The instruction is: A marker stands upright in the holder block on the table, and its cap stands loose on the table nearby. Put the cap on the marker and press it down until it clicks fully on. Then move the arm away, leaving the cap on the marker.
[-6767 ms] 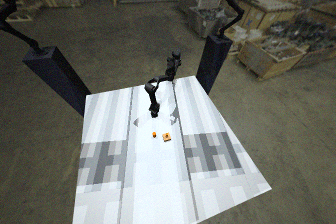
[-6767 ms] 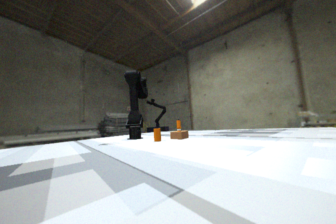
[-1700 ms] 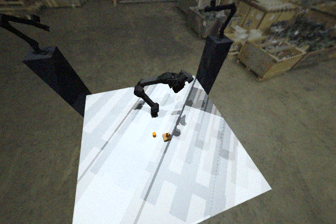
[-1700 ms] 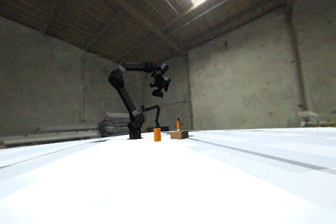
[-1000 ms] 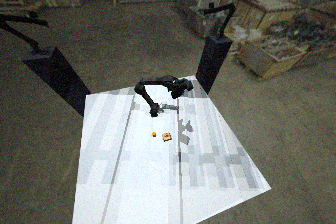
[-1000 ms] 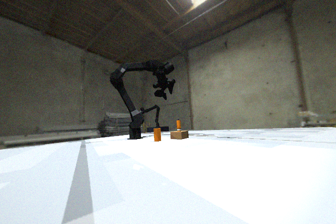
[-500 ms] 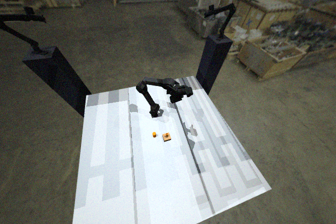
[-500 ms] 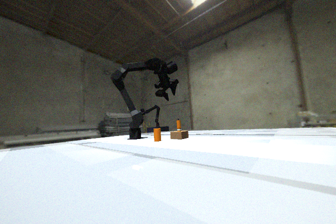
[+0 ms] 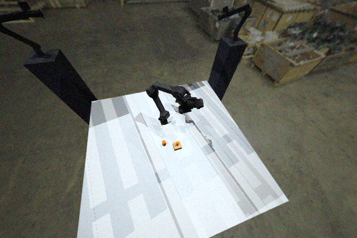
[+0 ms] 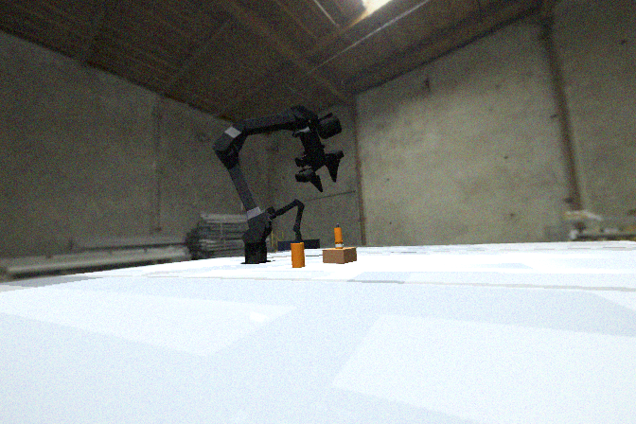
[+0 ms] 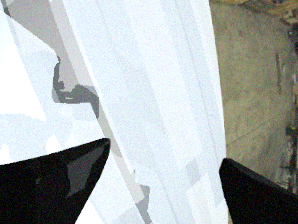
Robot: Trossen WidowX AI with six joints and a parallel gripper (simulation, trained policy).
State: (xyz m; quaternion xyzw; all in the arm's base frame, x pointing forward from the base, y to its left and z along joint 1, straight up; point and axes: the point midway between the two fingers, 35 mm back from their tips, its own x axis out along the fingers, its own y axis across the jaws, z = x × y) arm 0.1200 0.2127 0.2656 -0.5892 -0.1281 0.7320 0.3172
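My gripper tip is 29 cm to the left of the orange cap, 21 cm above it and 11 cm short of it. From my gripper tip the other things lie so: tan holder block 22 cm below, 19 cm to the right, 15 cm ahead; then orange marker 19 cm to the right, 17 cm below, 15 cm ahead.
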